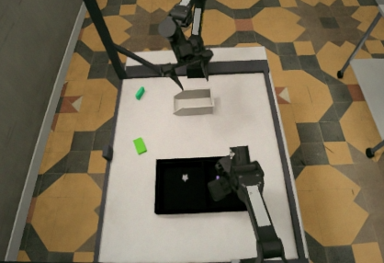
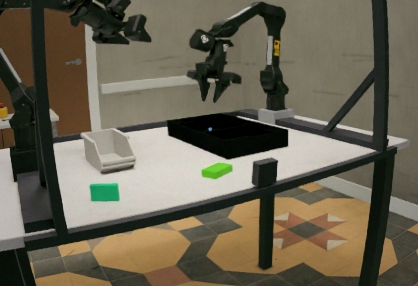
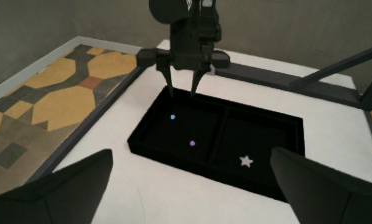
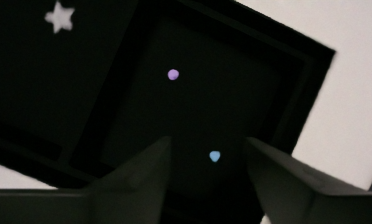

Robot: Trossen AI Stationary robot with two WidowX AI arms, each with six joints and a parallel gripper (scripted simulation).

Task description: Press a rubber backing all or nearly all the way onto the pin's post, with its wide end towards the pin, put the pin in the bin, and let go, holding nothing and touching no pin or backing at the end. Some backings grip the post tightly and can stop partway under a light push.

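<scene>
Right now my right hand is 160 mm past the white star-shaped pin, 80 mm to the right of it and 130 mm above it. Round my right hand: grey bin 70 mm behind, 410 mm to the left, 100 mm below; then black tray 100 mm behind, 30 mm to the left, 120 mm below.
</scene>
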